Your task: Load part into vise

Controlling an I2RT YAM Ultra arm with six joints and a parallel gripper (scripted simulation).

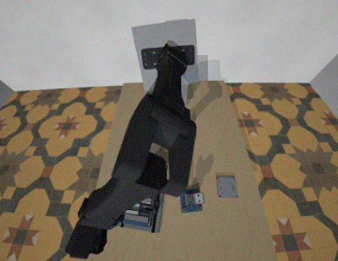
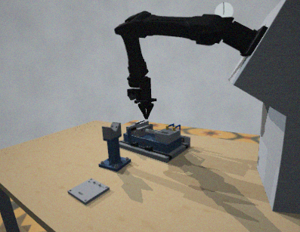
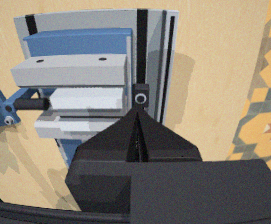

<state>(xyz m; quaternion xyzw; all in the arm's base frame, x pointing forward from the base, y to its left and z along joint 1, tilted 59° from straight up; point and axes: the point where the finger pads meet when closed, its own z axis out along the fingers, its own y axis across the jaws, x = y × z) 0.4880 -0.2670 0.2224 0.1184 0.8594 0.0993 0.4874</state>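
My hand is 4 cm to the right of the part and 2 cm above it. Round my hand: fixed jaw: 5 cm to the left, 4 cm below, 4 cm ahead; then moving jaw: 7 cm to the left, 4 cm below, 2 cm behind; then work stop: 11 cm to the left, 3 cm below, 2 cm ahead.
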